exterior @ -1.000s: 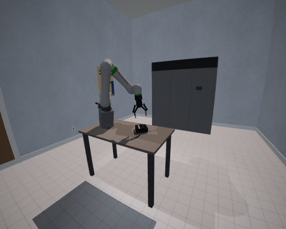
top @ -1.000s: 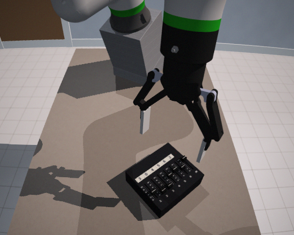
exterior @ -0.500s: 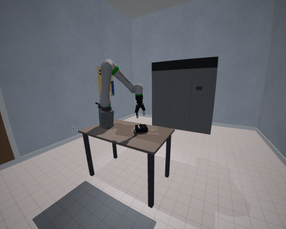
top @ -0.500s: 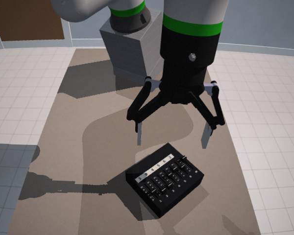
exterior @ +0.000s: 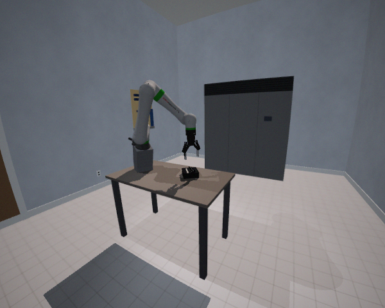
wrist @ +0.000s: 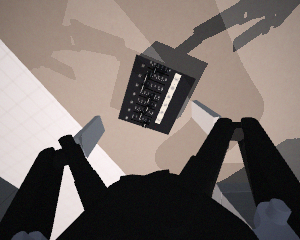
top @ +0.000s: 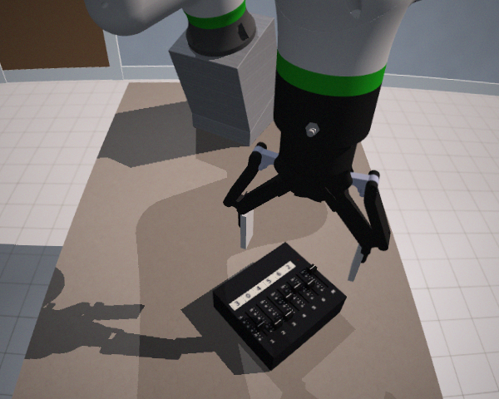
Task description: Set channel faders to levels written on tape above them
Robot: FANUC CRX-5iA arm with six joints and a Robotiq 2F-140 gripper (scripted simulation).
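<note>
My hand is 3 cm short of the channel fader and 12 cm above it. Round my hand: master fader (5 cm behind, 5 cm to the left, 12 cm below).
</note>
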